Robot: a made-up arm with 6 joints.
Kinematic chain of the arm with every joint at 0, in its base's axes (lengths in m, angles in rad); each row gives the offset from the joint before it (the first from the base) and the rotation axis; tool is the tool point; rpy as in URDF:
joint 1: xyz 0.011 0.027 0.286 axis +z
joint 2: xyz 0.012 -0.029 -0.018 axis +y
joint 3: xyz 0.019 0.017 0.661 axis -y
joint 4: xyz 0 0.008 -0.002 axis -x
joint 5: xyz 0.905 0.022 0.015 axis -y
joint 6: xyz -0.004 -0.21 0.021 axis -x
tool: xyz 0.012 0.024 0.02 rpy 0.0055 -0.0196 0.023
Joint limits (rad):
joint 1: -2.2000..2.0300
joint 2: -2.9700..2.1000
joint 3: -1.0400..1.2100
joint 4: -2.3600..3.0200
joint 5: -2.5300..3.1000
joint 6: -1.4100..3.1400
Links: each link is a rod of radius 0.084 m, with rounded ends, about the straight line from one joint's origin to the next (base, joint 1, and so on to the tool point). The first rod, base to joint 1, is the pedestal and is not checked.
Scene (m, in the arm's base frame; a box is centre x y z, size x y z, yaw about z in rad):
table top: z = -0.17
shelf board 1: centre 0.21 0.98 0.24 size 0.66 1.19 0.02 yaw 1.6
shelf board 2: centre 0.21 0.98 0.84 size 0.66 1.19 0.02 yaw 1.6
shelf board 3: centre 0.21 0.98 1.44 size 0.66 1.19 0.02 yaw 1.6
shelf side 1: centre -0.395 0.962 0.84 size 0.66 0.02 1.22 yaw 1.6
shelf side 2: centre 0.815 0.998 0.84 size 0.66 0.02 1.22 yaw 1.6
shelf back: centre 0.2 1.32 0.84 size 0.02 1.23 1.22 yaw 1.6
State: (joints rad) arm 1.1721 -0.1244 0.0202 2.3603 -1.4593 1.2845
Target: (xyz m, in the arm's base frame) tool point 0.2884 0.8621 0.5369
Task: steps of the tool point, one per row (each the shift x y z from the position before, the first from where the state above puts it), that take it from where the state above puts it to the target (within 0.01 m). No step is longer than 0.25 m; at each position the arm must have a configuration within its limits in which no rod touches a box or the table.
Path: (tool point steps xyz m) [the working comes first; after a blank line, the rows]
Joints at the target: 1.1097 0.0204 -0.5300 2.4258 -1.4602 1.2830
Straight joint move there: touches shelf board 2.

1: 0.0427 -0.1723 0.0279
2: 0.0013 -0.1601 -0.0007
3: -0.0303 -0.1366 -0.0272
4: 0.0525 0.0489 -0.1996
5: 0.0222 0.0126 -0.2127
6: -0.0142 -0.0218 -0.2138
7: 0.0263 0.1262 0.0405
8: 0.0009 0.1549 0.0013
9: -0.0404 0.1701 -0.0418

